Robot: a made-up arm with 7 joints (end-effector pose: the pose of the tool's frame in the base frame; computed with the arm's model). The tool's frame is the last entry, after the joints.
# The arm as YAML. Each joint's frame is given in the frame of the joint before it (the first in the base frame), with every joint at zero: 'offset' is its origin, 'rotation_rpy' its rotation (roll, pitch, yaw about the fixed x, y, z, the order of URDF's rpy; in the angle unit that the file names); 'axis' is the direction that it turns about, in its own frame. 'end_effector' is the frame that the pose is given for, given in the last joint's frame.
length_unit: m
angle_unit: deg
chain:
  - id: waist
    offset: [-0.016, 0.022, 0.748]
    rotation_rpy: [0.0, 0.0, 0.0]
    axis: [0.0, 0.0, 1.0]
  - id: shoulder
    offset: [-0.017, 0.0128, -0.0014]
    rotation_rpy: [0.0, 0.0, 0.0]
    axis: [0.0, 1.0, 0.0]
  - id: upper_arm
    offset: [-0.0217, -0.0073, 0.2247]
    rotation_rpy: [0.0, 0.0, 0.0]
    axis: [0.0, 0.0, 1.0]
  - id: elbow
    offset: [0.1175, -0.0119, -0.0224]
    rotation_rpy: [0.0, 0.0, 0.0]
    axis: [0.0, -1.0, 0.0]
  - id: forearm
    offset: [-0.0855, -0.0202, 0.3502]
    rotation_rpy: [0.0, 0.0, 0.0]
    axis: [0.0, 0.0, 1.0]
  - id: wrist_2
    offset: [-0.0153, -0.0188, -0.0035]
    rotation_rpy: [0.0, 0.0, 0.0]
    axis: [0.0, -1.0, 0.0]
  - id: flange
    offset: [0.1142, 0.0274, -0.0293]
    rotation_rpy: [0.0, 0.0, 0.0]
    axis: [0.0, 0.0, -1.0]
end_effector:
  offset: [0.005, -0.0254, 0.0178]
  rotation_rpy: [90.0, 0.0, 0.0]
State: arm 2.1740 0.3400 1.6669 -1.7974 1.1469 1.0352 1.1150
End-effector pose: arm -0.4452 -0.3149 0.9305 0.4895 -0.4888 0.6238 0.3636
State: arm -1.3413 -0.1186 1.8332 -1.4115 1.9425 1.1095 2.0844
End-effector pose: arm 0.4280 0.3426 1.1077 0.3395 0.4917 0.3477 -0.7226
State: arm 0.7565 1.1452 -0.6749 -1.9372 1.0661 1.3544 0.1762
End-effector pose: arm 0.4071 -0.0807 0.4166 0.4839 0.5680 0.1348 -0.6520
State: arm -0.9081 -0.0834 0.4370 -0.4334 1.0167 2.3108 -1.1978
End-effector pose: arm 0.0379 -0.0844 1.4374 0.4549 0.1391 -0.3773 0.7945
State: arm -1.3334 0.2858 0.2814 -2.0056 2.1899 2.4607 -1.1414
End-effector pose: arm 0.1279 -0.4500 0.6320 0.1295 0.5159 -0.8462 -0.0325
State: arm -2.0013 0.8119 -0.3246 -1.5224 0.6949 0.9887 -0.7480
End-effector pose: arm -0.3887 -0.3834 0.5435 0.0542 -0.7770 0.5631 0.2761
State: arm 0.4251 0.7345 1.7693 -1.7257 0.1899 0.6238 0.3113
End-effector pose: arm -0.2191 0.4979 0.9128 0.3983 0.0098 0.8942 0.2041
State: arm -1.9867 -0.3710 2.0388 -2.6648 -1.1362 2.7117 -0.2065
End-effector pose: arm 0.4186 0.1033 0.5577 0.7349 0.2837 0.5314 0.3116
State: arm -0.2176 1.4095 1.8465 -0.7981 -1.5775 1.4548 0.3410
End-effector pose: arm 0.6070 0.2676 0.9244 0.6451 0.7494 0.0427 0.1430
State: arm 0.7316 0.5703 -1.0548 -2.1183 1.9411 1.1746 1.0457
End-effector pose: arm 0.4487 -0.1734 0.6627 0.1106 -0.6093 0.0562 0.7832
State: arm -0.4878 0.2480 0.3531 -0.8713 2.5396 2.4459 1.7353
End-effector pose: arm 0.4481 -0.1420 1.1231 0.5911 -0.5213 -0.1958 0.5836
